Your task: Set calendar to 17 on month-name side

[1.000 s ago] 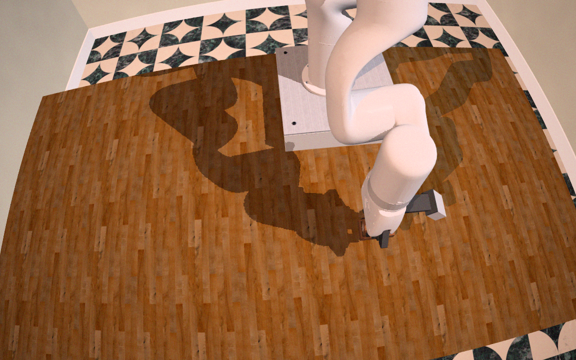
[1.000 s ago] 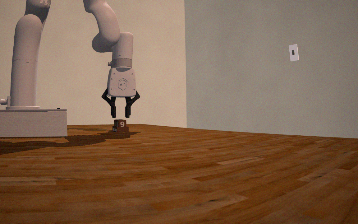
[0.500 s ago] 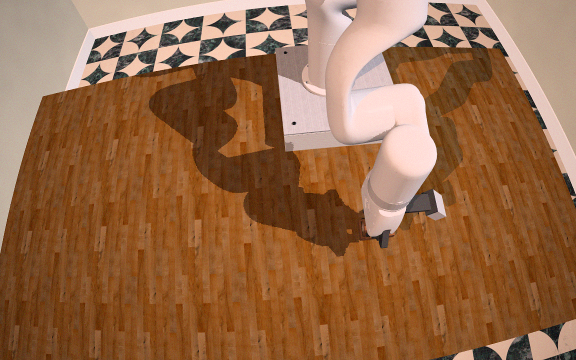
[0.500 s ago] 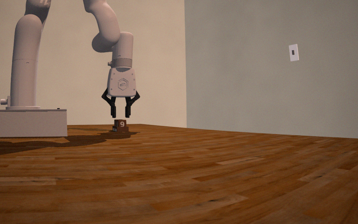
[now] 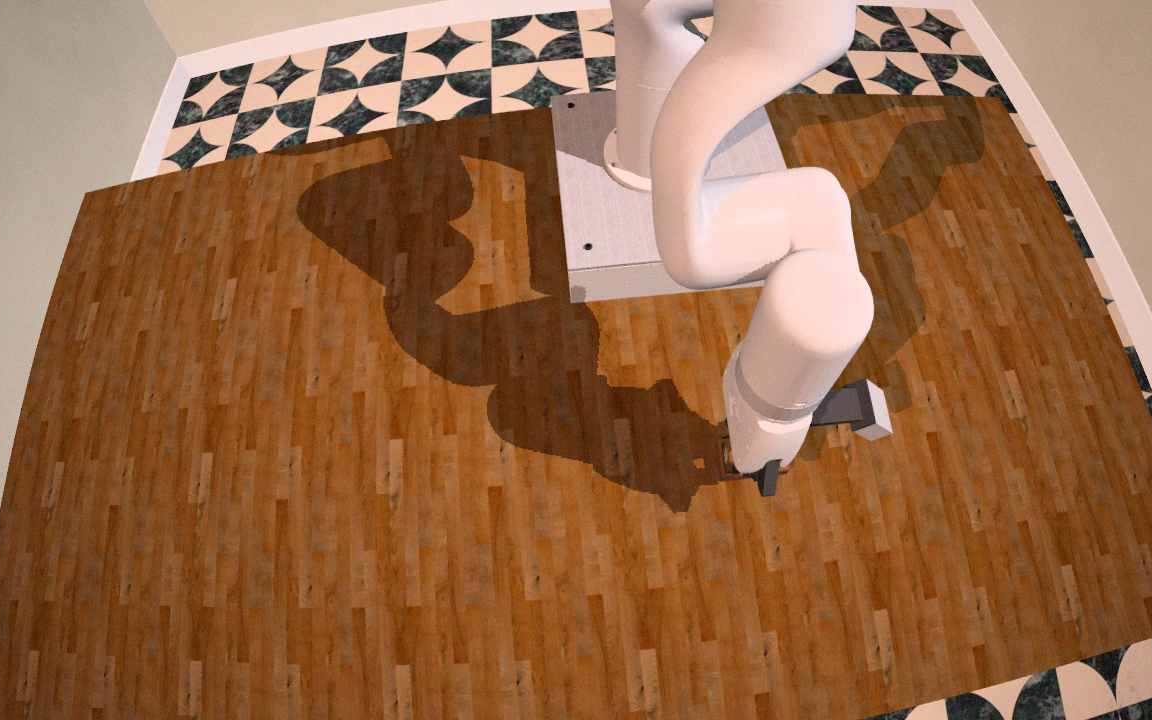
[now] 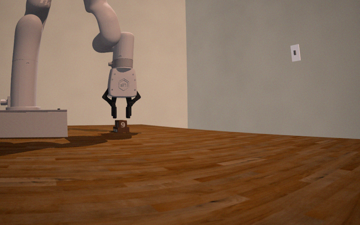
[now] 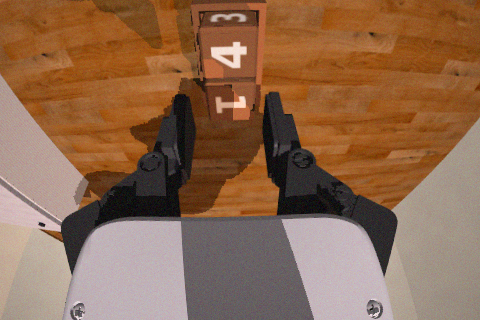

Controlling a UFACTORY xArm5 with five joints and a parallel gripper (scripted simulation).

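Right now my hand is 20 mm to the right of the brown tray and 60 mm above it.
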